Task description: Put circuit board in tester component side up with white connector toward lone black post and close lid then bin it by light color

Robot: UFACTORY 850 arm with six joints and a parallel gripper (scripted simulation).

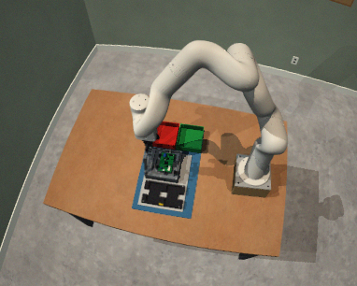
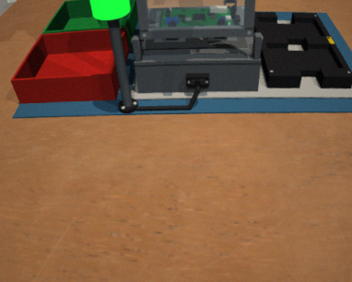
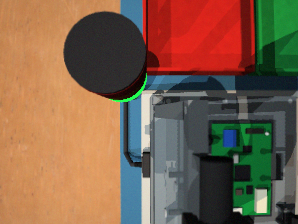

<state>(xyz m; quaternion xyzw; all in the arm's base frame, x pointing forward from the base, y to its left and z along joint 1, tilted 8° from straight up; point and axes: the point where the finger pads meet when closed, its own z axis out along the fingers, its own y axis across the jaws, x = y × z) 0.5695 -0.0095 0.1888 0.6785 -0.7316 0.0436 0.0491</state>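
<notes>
Now: hand 80 mm past the green circuit board, 10 mm to the right of it and 200 mm above it. The rest, counted from my hand: green bin: 200 mm behind, 190 mm to the right, 260 mm below; lid: 10 mm ahead, 90 mm below; red bin: 50 mm behind, 200 mm to the right, 260 mm below.
</notes>
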